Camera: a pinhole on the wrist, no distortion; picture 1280 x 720 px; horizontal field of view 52.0 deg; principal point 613.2 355.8 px. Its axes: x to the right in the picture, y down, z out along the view. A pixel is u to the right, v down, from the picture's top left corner.
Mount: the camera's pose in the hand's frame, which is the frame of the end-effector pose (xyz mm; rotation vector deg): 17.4 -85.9 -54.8 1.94 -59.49 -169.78
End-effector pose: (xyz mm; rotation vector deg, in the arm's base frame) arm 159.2 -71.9 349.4 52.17 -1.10 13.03
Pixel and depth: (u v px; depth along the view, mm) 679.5 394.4 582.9
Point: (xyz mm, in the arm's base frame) 114.4 -242.5 805.4
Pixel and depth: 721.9 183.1 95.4
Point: 170.9 -89.5 344.5
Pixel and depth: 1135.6 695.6 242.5
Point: 87.2 -213.4 457.7
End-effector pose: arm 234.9 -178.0 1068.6 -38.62 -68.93 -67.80
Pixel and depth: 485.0 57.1 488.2
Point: 429.4 127.4 1248.2
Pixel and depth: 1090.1 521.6 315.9
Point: 243.3 72.1 1045.2
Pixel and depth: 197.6 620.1 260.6
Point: 199.6 -33.6 1215.8
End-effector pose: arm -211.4 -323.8 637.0 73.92 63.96 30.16
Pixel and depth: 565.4 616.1 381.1
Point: 74.8 -420.4 684.1
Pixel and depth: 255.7 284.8 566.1
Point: 254.7 -292.8 812.7
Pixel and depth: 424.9 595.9 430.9
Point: 138.4 -393.9 690.0
